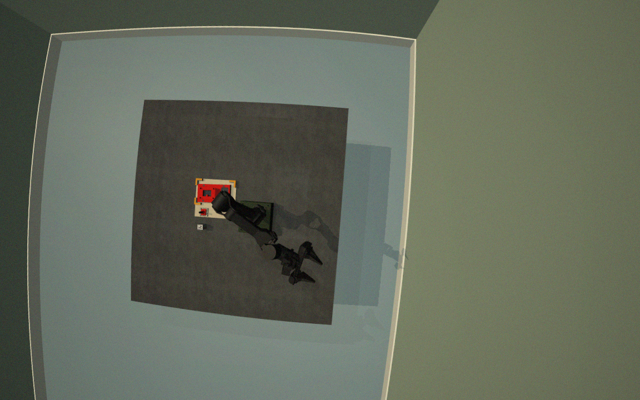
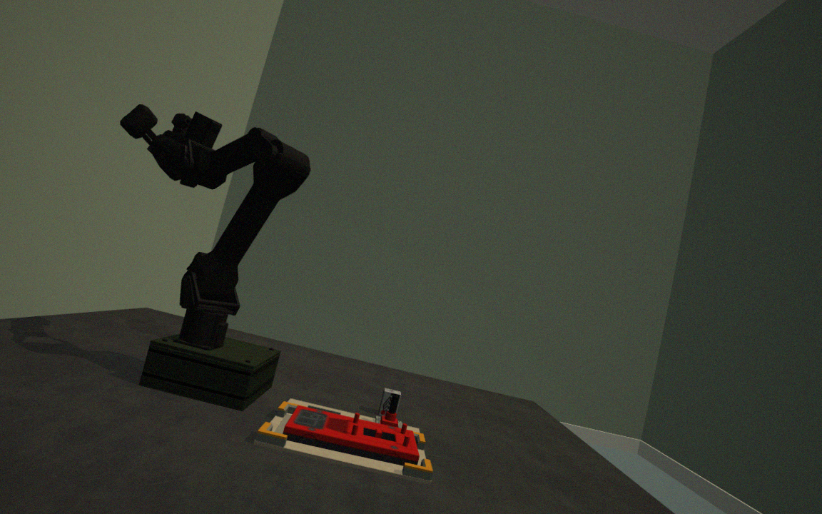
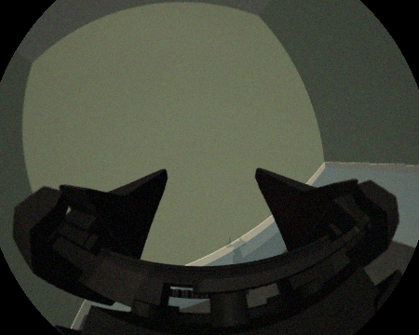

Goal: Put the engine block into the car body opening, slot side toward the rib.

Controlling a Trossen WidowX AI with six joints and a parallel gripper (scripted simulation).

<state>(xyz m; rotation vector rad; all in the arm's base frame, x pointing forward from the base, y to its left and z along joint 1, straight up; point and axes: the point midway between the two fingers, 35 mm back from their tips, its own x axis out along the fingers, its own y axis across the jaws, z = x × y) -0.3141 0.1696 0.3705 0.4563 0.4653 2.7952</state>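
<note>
My gripper tip is now 700 mm short of the grey engine block, 430 mm above it and 50 mm to the left of it. From my gripper tip the other things lie so: beige base plate: 650 mm ahead, 440 mm below, 240 mm to the right; black post: 700 mm ahead, 420 mm below, 140 mm to the right.
</note>
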